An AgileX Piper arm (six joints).
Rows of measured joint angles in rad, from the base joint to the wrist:
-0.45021, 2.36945, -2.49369, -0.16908, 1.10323, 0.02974
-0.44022, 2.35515, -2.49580, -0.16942, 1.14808, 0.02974
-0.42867, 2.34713, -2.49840, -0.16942, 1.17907, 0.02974
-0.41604, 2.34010, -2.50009, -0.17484, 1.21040, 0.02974
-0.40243, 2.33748, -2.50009, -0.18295, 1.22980, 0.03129
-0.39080, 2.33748, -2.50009, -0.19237, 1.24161, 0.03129
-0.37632, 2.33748, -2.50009, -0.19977, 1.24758, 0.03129
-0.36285, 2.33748, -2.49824, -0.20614, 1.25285, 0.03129
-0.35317, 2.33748, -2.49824, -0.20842, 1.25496, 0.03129
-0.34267, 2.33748, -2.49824, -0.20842, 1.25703, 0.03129
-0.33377, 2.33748, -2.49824, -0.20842, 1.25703, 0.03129
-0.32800, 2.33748, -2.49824, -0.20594, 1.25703, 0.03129
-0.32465, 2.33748, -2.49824, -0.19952, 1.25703, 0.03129
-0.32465, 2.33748, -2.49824, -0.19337, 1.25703, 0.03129
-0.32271, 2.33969, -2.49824, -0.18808, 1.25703, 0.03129
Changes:
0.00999, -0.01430, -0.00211, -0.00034, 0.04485, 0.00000
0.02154, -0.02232, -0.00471, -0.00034, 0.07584, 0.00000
0.03417, -0.02935, -0.00640, -0.00576, 0.10717, 0.00000
0.04778, -0.03197, -0.00640, -0.01387, 0.12657, 0.00155
0.05941, -0.03197, -0.00640, -0.02329, 0.13838, 0.00155
0.07389, -0.03197, -0.00640, -0.03069, 0.14435, 0.00155
0.08736, -0.03197, -0.00455, -0.03706, 0.14962, 0.00155
0.09704, -0.03197, -0.00455, -0.03934, 0.15173, 0.00155
0.10754, -0.03197, -0.00455, -0.03934, 0.15380, 0.00155
0.11644, -0.03197, -0.00455, -0.03934, 0.15380, 0.00155
0.12221, -0.03197, -0.00455, -0.03686, 0.15380, 0.00155
0.12556, -0.03197, -0.00455, -0.03044, 0.15380, 0.00155
0.12556, -0.03197, -0.00455, -0.02429, 0.15380, 0.00155
0.12750, -0.02976, -0.00455, -0.01900, 0.15380, 0.00155

